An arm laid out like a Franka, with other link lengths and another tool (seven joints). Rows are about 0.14 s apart.
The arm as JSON. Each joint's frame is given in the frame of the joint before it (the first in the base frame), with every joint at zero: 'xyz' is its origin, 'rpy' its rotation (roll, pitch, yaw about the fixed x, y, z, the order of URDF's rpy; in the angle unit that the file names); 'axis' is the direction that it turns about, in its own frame. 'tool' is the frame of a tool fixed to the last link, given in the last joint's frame.
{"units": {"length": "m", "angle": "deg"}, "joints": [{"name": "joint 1", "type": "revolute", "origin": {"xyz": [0.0, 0.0, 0.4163], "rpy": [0.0, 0.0, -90.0]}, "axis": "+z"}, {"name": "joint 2", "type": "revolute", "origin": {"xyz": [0.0, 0.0, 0.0], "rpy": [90.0, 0.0, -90.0]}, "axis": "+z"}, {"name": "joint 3", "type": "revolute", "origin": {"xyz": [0.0, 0.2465, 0.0], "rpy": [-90.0, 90.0, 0.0]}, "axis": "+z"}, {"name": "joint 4", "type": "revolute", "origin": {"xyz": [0.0, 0.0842, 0.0], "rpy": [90.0, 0.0, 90.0]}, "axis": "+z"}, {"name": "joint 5", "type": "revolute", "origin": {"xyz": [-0.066, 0.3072, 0.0], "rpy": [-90.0, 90.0, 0.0]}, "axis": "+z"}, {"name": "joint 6", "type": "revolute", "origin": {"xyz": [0.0, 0.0, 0.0], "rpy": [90.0, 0.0, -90.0]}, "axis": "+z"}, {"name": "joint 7", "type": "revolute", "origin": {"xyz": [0.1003, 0.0, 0.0], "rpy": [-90.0, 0.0, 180.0]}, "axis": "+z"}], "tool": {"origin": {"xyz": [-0.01, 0.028, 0.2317], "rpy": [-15.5, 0.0, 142.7]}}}
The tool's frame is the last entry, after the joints.
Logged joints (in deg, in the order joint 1, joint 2, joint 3, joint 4, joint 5, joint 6, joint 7), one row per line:
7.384 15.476 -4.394 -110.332 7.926 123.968 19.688
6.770 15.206 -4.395 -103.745 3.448 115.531 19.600
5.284 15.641 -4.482 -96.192 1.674 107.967 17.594
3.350 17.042 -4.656 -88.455 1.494 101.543 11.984
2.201 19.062 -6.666 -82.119 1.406 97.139 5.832
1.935 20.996 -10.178 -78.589 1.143 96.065 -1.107
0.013 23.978 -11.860 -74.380 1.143 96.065 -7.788
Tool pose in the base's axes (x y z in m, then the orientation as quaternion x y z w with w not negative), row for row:
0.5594 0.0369 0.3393 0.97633 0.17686 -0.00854 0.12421
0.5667 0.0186 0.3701 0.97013 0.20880 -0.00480 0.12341
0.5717 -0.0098 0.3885 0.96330 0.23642 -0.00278 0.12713
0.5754 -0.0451 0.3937 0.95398 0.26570 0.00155 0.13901
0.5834 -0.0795 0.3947 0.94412 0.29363 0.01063 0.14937
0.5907 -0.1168 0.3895 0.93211 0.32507 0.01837 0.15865
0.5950 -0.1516 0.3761 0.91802 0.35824 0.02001 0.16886
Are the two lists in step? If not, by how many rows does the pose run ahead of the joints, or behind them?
The pose runs 2 rows ahead of the joints: the pose in row i belongs to the joints in row i + 2.
